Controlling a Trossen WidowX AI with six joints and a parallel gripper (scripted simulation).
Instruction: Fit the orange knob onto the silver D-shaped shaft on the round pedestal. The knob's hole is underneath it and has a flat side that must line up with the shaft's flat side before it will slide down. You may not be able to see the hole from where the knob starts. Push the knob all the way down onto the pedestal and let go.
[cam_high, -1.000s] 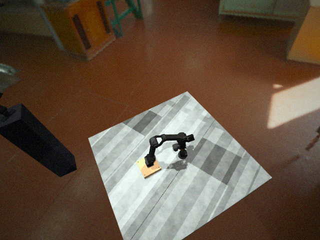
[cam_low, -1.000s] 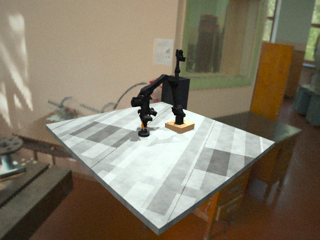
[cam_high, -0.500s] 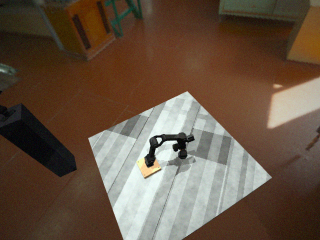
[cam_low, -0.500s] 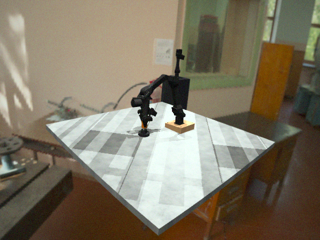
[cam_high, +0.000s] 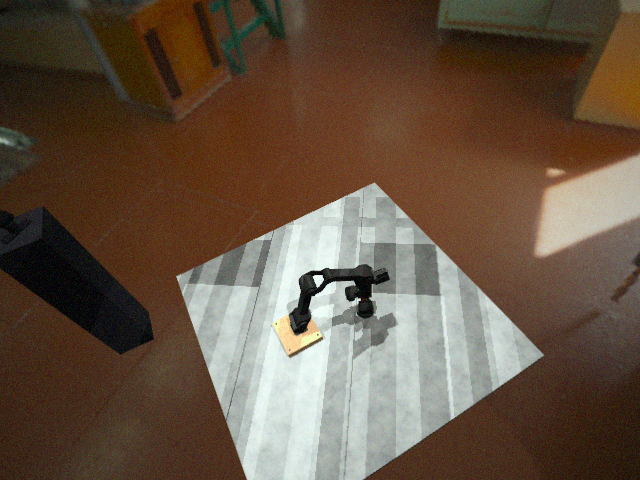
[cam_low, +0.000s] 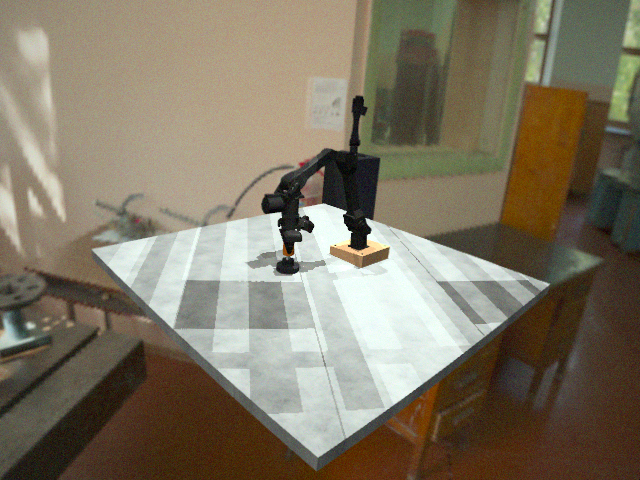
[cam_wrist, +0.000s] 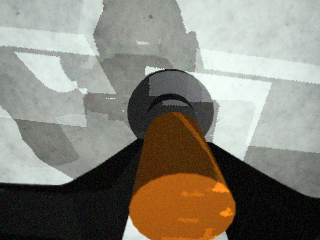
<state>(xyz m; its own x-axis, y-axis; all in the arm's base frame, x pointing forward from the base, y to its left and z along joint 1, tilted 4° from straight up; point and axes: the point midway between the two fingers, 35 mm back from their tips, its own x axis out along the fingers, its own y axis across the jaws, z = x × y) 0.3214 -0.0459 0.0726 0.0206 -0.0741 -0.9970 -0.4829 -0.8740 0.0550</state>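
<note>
The orange knob is 3 cm above my gripper tip. Round my gripper tip: dark round pedestal (4 cm below).
</note>
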